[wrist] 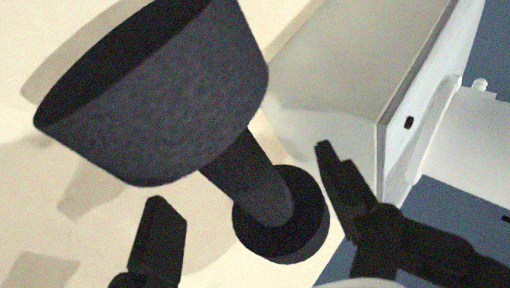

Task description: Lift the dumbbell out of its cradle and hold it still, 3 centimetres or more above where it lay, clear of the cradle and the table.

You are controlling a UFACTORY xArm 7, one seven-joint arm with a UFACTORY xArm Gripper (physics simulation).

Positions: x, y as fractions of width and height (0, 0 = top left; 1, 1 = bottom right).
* my gripper: 0.48, 0.65
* dumbbell: 0.31, 0.34
